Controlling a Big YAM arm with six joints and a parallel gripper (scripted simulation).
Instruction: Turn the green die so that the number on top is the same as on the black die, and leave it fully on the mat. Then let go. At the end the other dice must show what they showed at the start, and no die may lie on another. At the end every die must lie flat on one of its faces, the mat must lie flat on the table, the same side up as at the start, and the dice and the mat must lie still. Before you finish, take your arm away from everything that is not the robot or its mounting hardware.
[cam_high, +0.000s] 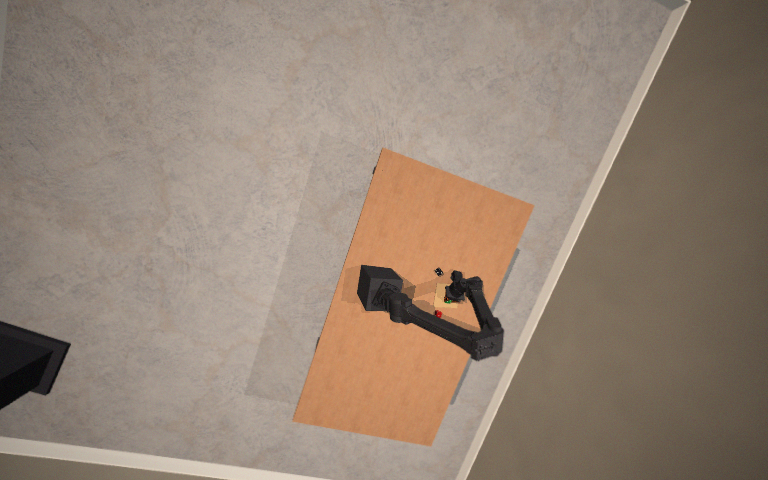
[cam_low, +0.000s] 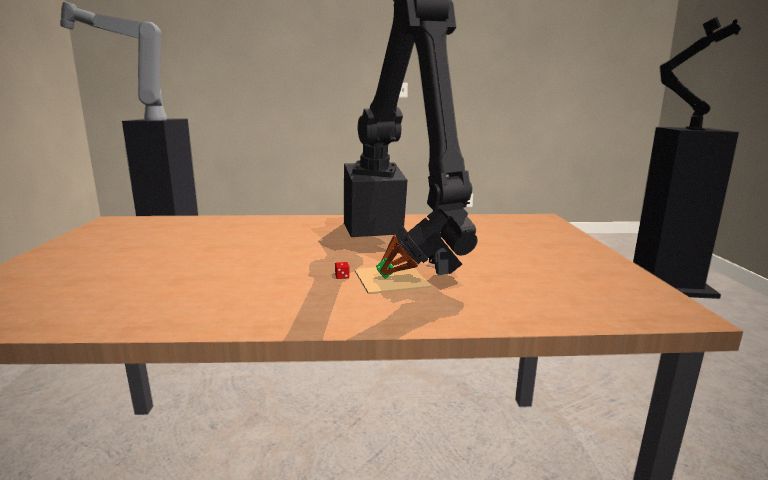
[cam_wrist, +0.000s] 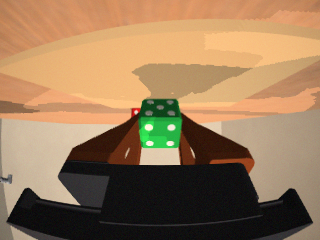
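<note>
My hand is right at the green die. The rest, counted from my hand: red die 100 mm to the right, 10 mm below; then tan mat 20 mm to the left, 20 mm below; then black die 130 mm behind, 120 mm to the left, 10 mm below.
</note>
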